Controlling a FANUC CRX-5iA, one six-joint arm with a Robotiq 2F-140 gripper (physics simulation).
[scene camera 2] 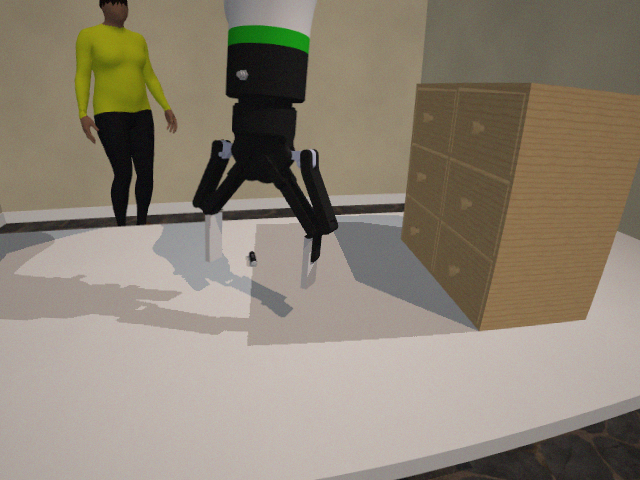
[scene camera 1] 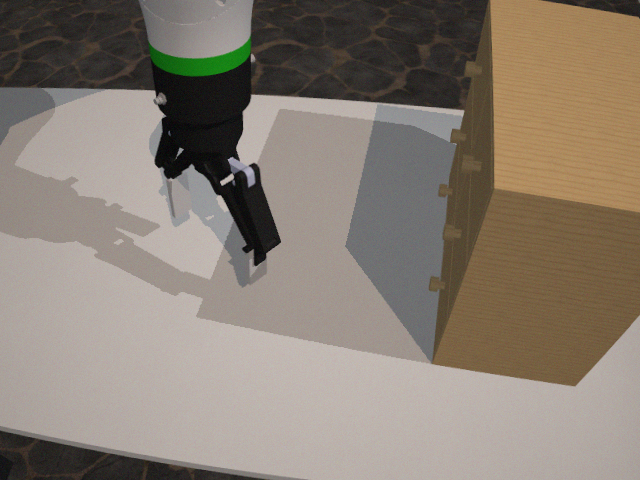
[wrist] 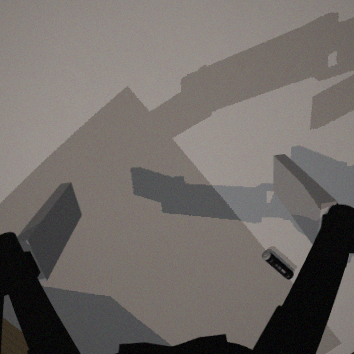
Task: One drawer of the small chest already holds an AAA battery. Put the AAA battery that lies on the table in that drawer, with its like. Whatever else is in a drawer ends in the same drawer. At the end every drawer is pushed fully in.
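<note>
The AAA battery (scene camera 2: 252,258) (wrist: 278,263), black with a silvery end, lies on its side on the white table. It is hidden behind the gripper in scene camera 1. My gripper (scene camera 1: 214,250) (scene camera 2: 260,269) (wrist: 173,186) is wide open and empty, pointing down low above the table. In the wrist view the battery is below the level of the fingertips, close to the right finger. The small wooden chest (scene camera 1: 542,289) (scene camera 2: 558,206) (wrist: 12,337) stands to the right in both scene views. All its drawers look shut, so the battery inside is hidden.
The chest's drawer fronts, in two columns of three with small knobs, face the gripper side. The white table (scene camera 1: 258,403) (scene camera 2: 258,413) bears shadows of the arm and chest. A person in a yellow top (scene camera 2: 117,69) stands beyond the table.
</note>
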